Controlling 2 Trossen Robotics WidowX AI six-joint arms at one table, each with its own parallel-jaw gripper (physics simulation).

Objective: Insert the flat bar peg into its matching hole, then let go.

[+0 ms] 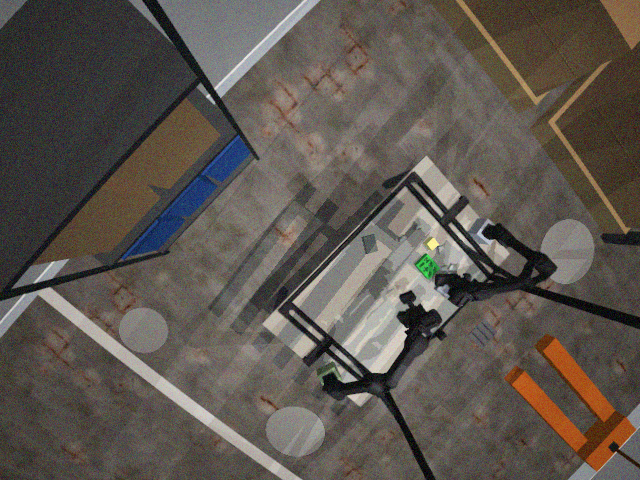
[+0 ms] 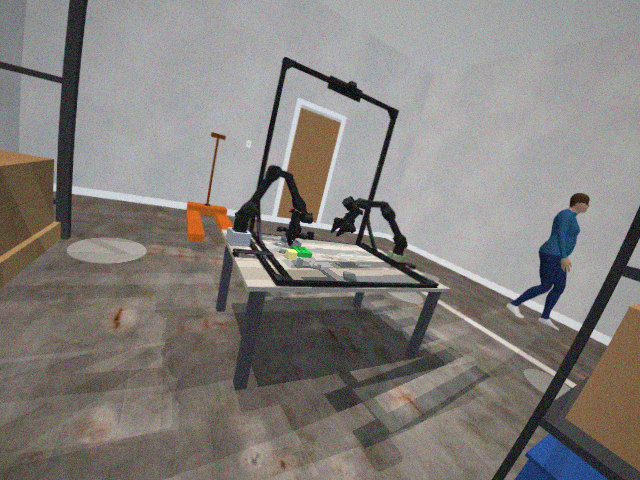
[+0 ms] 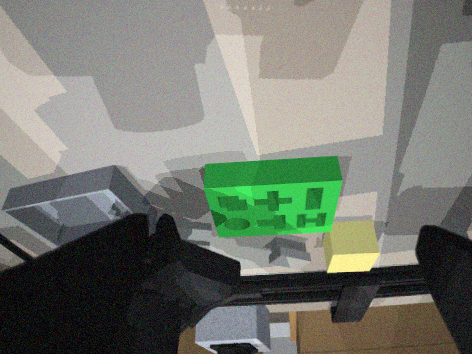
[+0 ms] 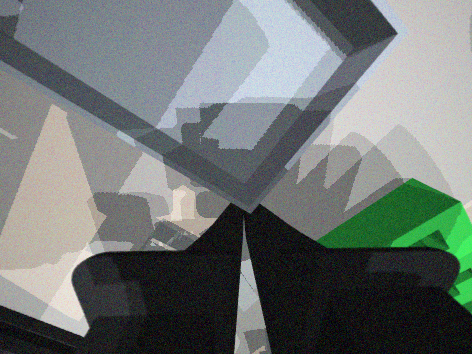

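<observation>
A green block (image 1: 427,266) (image 2: 302,251) (image 3: 273,204) (image 4: 375,221) with several shaped holes in its top lies on the table, next to a yellow cube (image 1: 432,244) (image 2: 290,253) (image 3: 352,246). A small grey piece (image 3: 287,249) lies in shadow just in front of the block; I cannot tell its shape. My right gripper (image 1: 443,282) (image 2: 291,240) (image 4: 242,204) is shut, low beside the block at the corner of a grey open box (image 4: 256,70) (image 3: 90,204). My left gripper (image 1: 408,299) (image 2: 339,226) is open and empty, raised over the table.
A black frame (image 2: 270,143) (image 3: 322,284) stands around the table (image 2: 256,278). A small grey block (image 1: 369,243) (image 2: 350,275) lies near the table's far side. An orange pallet jack (image 2: 196,219) and a walking person (image 2: 549,267) are on the floor beyond.
</observation>
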